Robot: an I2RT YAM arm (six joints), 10 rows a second.
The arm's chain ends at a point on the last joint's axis. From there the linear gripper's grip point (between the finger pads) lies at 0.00 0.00 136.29 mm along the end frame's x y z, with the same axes.
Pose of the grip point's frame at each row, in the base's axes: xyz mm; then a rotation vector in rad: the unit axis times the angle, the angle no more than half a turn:
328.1 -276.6 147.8 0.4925 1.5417 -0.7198
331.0 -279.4 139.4 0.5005 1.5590 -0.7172
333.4 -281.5 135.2 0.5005 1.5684 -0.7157
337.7 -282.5 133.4 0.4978 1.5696 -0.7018
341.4 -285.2 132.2 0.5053 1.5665 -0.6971
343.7 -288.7 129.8 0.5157 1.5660 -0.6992
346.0 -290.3 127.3 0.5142 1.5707 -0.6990
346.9 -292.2 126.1 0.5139 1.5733 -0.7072
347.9 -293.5 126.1 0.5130 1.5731 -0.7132
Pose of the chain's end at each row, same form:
230.3 -181.7 148.0 0.4925 1.5417 -0.7198
233.5 -184.2 142.1 0.5005 1.5590 -0.7172
235.8 -186.4 139.0 0.5005 1.5684 -0.7157
239.1 -188.5 137.5 0.4978 1.5696 -0.7018
243.0 -191.0 136.3 0.5053 1.5665 -0.6971
246.1 -193.7 134.2 0.5157 1.5660 -0.6992
248.3 -195.4 132.3 0.5142 1.5707 -0.6990
249.6 -196.9 131.2 0.5139 1.5733 -0.7072
250.9 -197.8 131.1 0.5130 1.5731 -0.7132

